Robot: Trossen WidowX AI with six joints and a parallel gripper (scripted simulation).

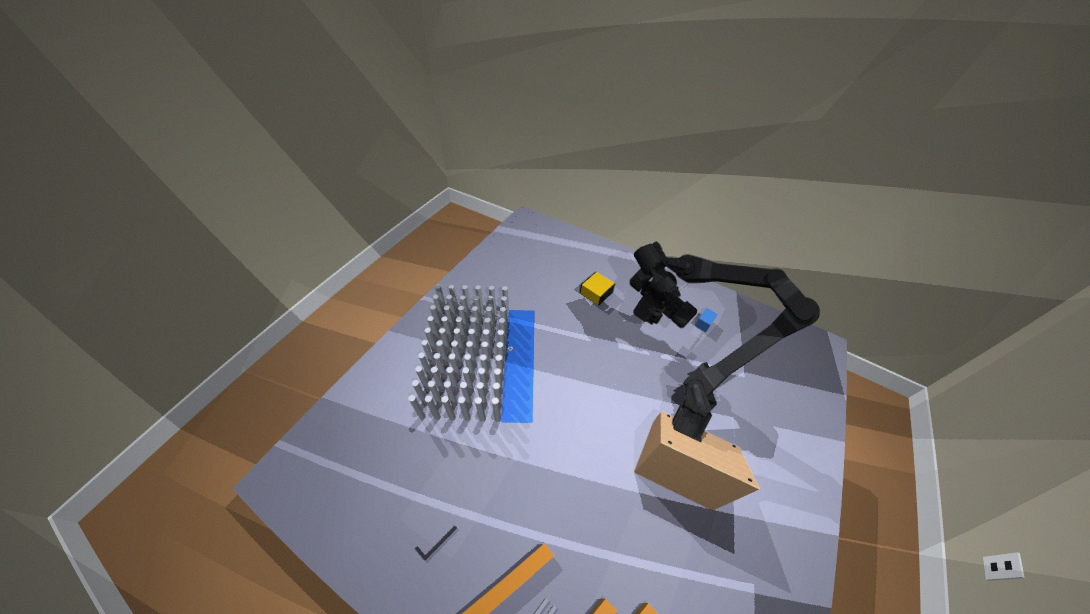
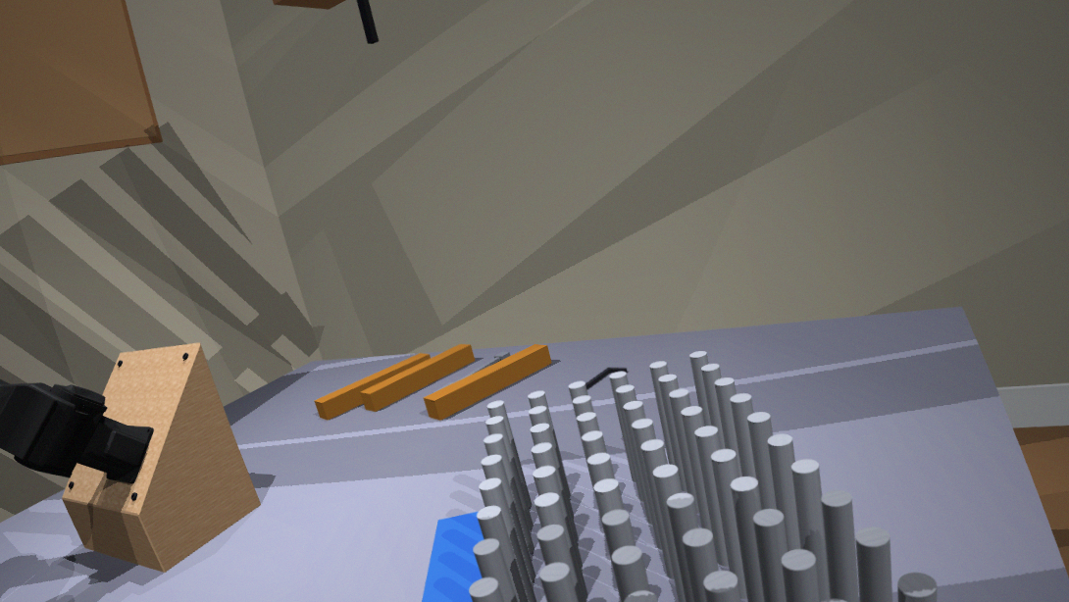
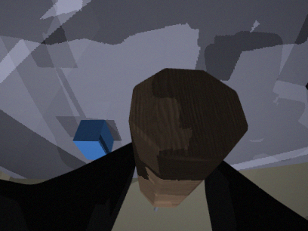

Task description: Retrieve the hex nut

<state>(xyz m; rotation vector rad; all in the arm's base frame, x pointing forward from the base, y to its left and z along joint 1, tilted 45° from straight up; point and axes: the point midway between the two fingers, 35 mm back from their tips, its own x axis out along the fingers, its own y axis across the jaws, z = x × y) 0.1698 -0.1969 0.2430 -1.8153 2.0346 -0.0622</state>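
The wooden-handled pick is 100 mm to the right of my gripper tip, 30 mm behind it and 10 mm below it. The rest, counted from my gripper tip: yellow block 210 mm ahead, 100 mm below, 50 mm to the right; then blue cube 150 mm behind, 110 mm to the right, 100 mm below; then blue taped strip 300 mm to the left, 290 mm ahead, 120 mm below.
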